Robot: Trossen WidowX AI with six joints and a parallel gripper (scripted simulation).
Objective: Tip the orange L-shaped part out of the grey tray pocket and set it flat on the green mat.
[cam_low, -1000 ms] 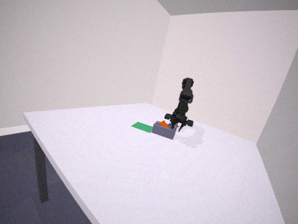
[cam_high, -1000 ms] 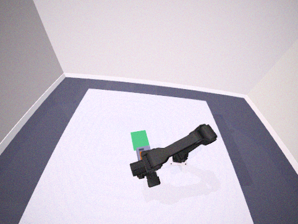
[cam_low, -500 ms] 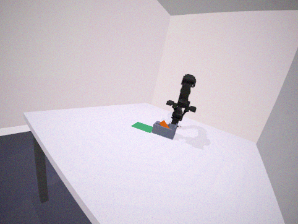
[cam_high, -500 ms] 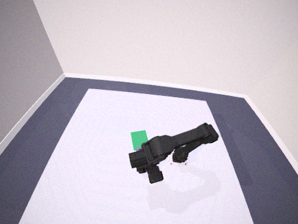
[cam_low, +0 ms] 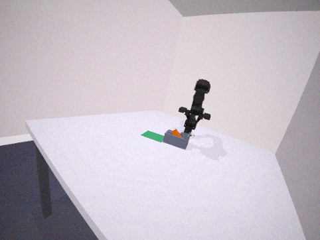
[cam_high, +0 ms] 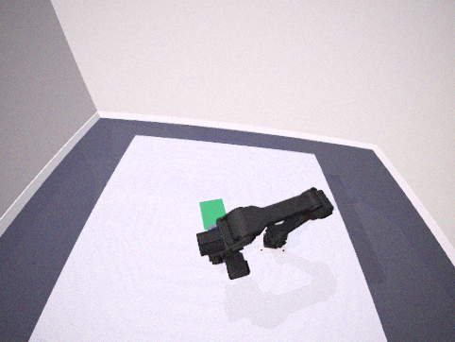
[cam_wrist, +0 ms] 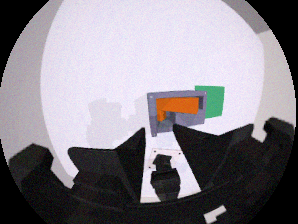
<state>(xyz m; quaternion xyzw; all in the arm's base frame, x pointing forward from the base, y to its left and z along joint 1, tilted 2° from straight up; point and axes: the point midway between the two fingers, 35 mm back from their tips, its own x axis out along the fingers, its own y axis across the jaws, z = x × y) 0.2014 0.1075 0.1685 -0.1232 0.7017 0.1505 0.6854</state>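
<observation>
My gripper tip is 1 cm short of the orange L-shaped part, 4 cm to the left of it and 10 cm above it. The rest, counted from my gripper tip: green mat (8 cm ahead, 21 cm to the right, 16 cm below).
</observation>
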